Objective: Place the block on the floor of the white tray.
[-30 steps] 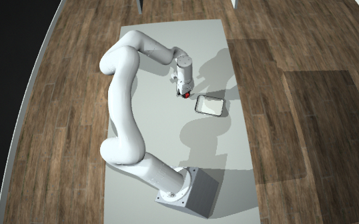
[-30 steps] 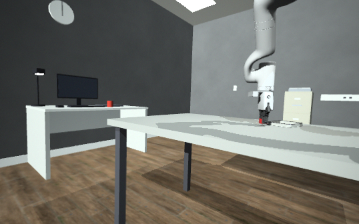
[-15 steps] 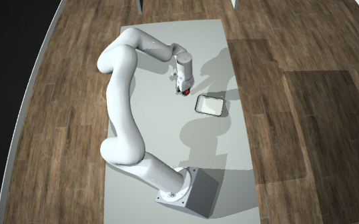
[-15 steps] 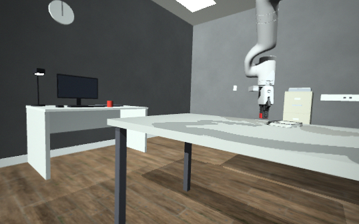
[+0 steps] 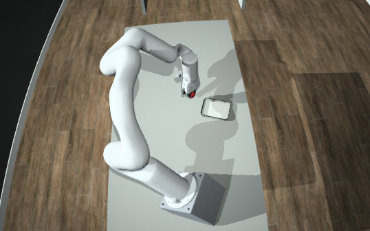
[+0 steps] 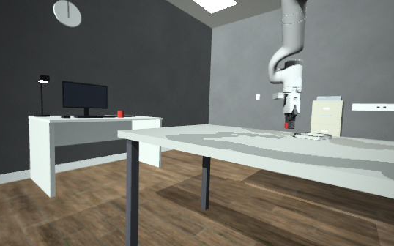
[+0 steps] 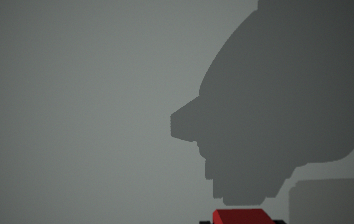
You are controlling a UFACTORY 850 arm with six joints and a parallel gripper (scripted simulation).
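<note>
The white tray is 5 cm behind my hand, 16 cm to the right of it and 6 cm below it. From my hand the other things lie so: red block (1 cm below).
</note>
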